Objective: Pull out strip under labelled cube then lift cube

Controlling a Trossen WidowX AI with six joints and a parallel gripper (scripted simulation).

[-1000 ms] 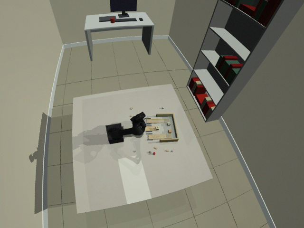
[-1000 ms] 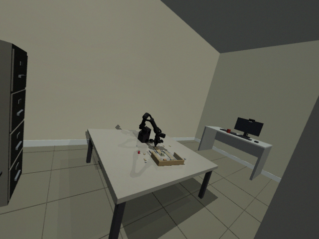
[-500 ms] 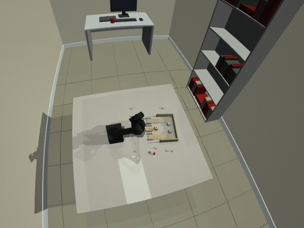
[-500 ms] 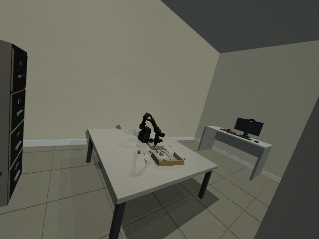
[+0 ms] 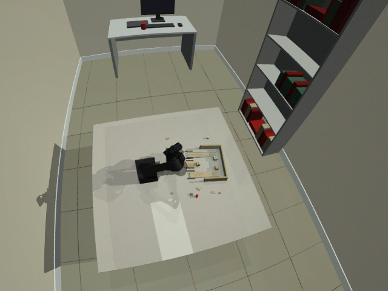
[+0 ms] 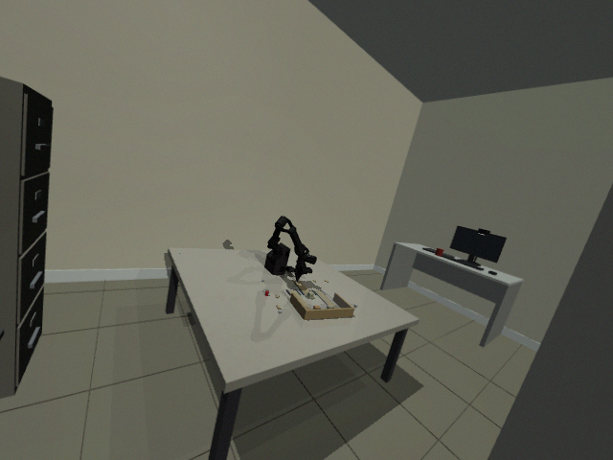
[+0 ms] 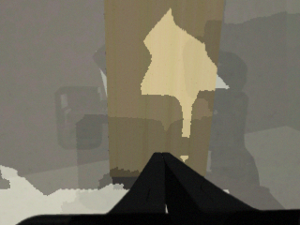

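The wooden strip lies 110 mm ahead of my gripper tip and 20 mm to the right of it. The rest, counted from my gripper tip: wooden chip 290 mm ahead, 300 mm to the right.
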